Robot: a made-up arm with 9 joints. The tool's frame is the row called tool.
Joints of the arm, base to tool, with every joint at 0 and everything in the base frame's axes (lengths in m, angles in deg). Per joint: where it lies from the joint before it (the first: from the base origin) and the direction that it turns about. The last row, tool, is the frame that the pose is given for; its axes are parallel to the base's.
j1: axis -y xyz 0 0 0.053
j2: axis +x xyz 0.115 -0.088 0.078
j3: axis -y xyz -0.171 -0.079 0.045
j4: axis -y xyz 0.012 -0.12 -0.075
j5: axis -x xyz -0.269 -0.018 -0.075
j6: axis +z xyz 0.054 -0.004 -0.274
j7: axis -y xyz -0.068 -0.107 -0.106
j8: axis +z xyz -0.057 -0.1 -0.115
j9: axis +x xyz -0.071 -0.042 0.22
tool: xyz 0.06 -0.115 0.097
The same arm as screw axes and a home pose.
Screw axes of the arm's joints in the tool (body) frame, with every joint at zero. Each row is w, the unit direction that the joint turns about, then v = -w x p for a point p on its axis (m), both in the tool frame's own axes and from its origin. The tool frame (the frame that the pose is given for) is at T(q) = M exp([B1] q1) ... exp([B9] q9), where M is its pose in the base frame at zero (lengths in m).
B1: w 0 -1 0 v 0.2050 0.0000 -0.3950
B2: w 1 0 0 v 0.0000 0.2830 -0.5850
B3: w 0 -1 0 v 0.3280 0.0000 -0.3390
B4: w 0 -1 0 v 0.2530 0.0000 -0.3510
B5: w -1 0 0 v 0.0000 -0.1780 0.3680
B6: w 0 0 1 v 0.3640 -0.1360 0.0000
B7: w 0 -1 0 v -0.2020 0.0000 -0.0680
B8: w 0 0 1 v 0.1570 -0.0110 0.0000
B9: w 1 0 0 v 0.0000 -0.0970 -0.1150
M: xyz -0.3950 -0.6730 -0.1520 (m) quaternion w x y z 1 0 0 0

